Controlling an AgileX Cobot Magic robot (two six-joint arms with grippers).
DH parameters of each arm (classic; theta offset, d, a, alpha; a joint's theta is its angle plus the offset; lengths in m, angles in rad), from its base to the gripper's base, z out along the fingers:
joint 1: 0 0.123 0 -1.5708
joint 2: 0.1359 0 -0.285 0
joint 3: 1.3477 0 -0.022 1.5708
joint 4: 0 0.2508 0 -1.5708
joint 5: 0 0 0.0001 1.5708
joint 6: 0 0.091 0 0
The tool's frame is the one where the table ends.
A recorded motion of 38 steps. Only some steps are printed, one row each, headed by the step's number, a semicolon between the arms.
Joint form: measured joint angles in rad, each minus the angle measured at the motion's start. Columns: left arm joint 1, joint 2, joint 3, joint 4, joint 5, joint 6; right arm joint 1, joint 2, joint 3, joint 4, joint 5, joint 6.
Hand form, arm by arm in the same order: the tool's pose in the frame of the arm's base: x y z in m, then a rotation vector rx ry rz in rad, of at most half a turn. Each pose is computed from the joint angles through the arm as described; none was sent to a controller.
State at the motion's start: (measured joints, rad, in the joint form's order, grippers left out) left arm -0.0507 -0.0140 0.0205 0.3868 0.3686 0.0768; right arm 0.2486 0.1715 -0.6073 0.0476 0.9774 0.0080
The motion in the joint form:
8: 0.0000 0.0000 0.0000 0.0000 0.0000 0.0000; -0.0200 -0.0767 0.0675 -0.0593 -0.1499 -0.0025
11: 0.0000 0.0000 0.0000 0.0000 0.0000 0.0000; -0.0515 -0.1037 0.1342 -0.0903 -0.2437 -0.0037
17: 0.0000 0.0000 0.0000 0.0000 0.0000 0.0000; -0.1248 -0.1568 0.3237 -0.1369 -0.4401 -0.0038
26: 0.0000 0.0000 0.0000 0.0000 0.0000 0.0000; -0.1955 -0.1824 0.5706 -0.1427 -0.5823 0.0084
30: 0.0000 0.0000 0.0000 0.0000 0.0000 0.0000; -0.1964 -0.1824 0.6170 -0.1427 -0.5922 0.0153
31: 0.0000 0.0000 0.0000 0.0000 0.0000 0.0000; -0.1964 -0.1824 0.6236 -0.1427 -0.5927 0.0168
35: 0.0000 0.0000 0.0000 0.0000 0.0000 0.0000; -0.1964 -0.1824 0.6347 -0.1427 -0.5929 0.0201
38: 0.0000 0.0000 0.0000 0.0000 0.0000 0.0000; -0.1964 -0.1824 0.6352 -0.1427 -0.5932 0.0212
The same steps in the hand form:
8: 0.0529 0.0097 0.1763 0.3548 1.8152 0.3975; 0.0143 0.0025 0.3078 -0.2094 1.8569 0.1483
11: 0.0529 0.0097 0.1763 0.3548 1.8152 0.3975; 0.0199 0.0013 0.2968 -0.1828 1.8032 0.0946
17: 0.0529 0.0097 0.1763 0.3548 1.8152 0.3975; 0.0353 0.0002 0.2575 -0.1383 1.7446 -0.0025
26: 0.0529 0.0097 0.1763 0.3548 1.8152 0.3975; 0.0508 -0.0006 0.1907 -0.0881 1.8274 -0.0463
30: 0.0529 0.0097 0.1763 0.3548 1.8152 0.3975; 0.0522 -0.0005 0.1760 -0.0845 1.8641 -0.0421
31: 0.0529 0.0097 0.1763 0.3548 1.8152 0.3975; 0.0523 -0.0005 0.1739 -0.0836 1.8703 -0.0411
35: 0.0529 0.0097 0.1763 0.3548 1.8152 0.3975; 0.0525 -0.0005 0.1702 -0.0813 1.8813 -0.0390
38: 0.0529 0.0097 0.1763 0.3548 1.8152 0.3975; 0.0525 -0.0005 0.1700 -0.0803 1.8815 -0.0382

